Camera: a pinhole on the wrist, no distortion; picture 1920 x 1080 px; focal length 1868.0 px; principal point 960.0 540.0 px. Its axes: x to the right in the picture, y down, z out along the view. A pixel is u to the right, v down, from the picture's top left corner.
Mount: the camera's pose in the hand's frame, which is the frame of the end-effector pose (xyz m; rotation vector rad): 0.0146 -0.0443 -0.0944 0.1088 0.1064 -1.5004
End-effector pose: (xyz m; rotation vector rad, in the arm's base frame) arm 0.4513 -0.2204 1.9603 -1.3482 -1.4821 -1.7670
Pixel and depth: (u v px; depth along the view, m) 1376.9 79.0 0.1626
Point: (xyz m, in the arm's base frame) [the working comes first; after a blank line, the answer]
In the camera's frame: 0.0363 -0.0401 0.1626

0.3966 -0.1364 1.8875
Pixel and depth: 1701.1 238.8 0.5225
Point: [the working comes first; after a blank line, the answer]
In the camera's frame: 0.2073 -0.0842 0.5225

0.3521 0.2319 1.7355
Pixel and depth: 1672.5 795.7 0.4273
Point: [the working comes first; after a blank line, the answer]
In the camera's frame: 0.1630 0.0585 0.4273

0.3171 0.1628 1.8948
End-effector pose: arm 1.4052 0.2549 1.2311 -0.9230 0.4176 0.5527
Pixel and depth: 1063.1 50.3 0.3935
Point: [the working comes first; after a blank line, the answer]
In the camera's frame: 0.0217 -0.1032 0.3935

1.4454 0.4143 1.5166
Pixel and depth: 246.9 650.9 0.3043
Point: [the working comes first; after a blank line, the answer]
In the camera's frame: -0.1162 0.0181 0.3043

1.4302 0.4623 1.3188
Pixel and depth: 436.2 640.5 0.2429
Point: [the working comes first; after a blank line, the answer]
In the camera's frame: -0.0681 0.0131 0.2429

1.4458 0.3865 1.3081
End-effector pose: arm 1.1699 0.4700 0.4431 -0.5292 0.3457 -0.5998
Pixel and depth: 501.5 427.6 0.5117
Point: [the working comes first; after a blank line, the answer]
In the camera's frame: -0.1256 -0.0308 0.5117

1.3496 0.6470 0.7916
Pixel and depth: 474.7 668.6 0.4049
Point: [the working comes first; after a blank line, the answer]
In the camera's frame: -0.1052 0.0279 0.4049

1.3462 0.5697 0.6953
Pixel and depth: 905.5 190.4 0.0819
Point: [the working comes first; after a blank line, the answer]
In the camera's frame: -0.0024 -0.0153 0.0819

1.1396 0.4276 0.4631
